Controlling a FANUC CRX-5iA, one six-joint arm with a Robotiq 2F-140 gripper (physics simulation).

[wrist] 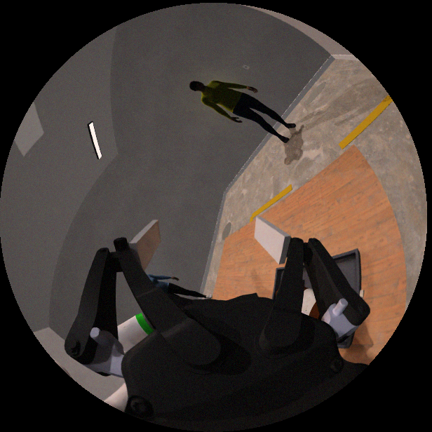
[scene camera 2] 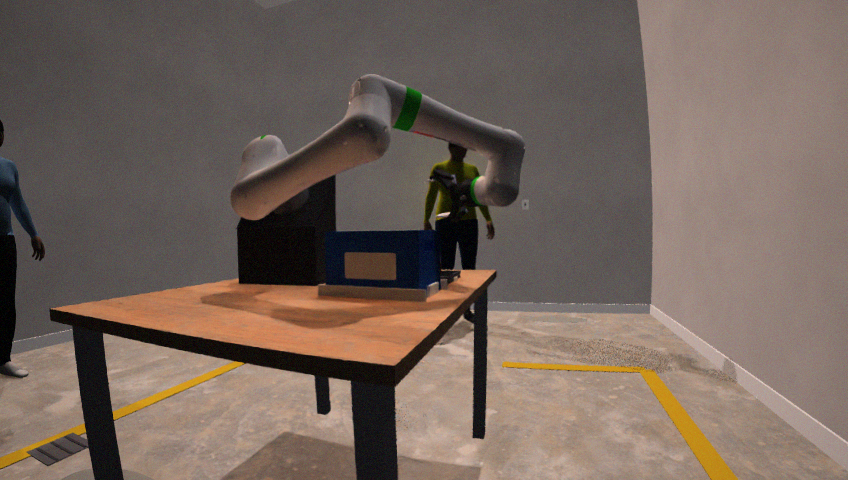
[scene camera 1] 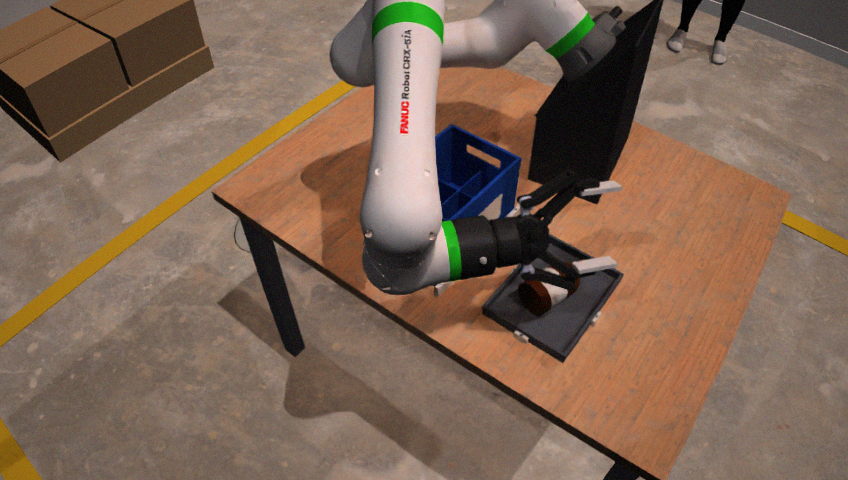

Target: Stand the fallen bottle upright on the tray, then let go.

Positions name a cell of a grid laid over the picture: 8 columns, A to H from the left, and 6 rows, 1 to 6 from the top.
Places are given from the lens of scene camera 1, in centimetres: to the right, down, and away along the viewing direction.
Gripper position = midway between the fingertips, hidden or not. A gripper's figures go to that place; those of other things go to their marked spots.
gripper (scene camera 1: F3): 31, -2, 94
brown bottle (scene camera 1: F4): 22, 11, 112
